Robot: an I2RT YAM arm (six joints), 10 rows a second.
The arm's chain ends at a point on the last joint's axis. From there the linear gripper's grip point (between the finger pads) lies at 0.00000 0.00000 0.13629 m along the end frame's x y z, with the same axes.
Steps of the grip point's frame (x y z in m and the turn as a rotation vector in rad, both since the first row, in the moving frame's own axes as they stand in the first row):
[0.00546, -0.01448, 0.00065, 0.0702, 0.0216, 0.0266]
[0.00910, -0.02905, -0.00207, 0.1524, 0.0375, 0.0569]
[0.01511, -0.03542, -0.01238, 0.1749, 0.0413, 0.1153]
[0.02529, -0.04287, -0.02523, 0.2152, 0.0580, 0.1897]
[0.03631, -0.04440, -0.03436, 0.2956, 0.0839, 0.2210]
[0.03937, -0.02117, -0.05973, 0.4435, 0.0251, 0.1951]
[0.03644, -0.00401, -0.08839, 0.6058, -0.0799, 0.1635]
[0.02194, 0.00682, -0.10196, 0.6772, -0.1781, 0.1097]
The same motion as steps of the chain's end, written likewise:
[0.00239, -0.00496, 0.00102, 0.0702, 0.0216, 0.0266]
[0.00342, -0.00852, -0.00040, 0.1524, 0.0375, 0.0569]
[0.00815, -0.01209, -0.01019, 0.1749, 0.0413, 0.1153]
[0.01474, -0.01470, -0.02187, 0.2152, 0.0580, 0.1897]
[0.02075, -0.00632, -0.02800, 0.2956, 0.0839, 0.2210]
[0.03030, 0.03660, -0.04655, 0.4435, 0.0251, 0.1951]
[0.04009, 0.07402, -0.06378, 0.6058, -0.0799, 0.1635]
[0.03938, 0.09286, -0.06992, 0.6772, -0.1781, 0.1097]

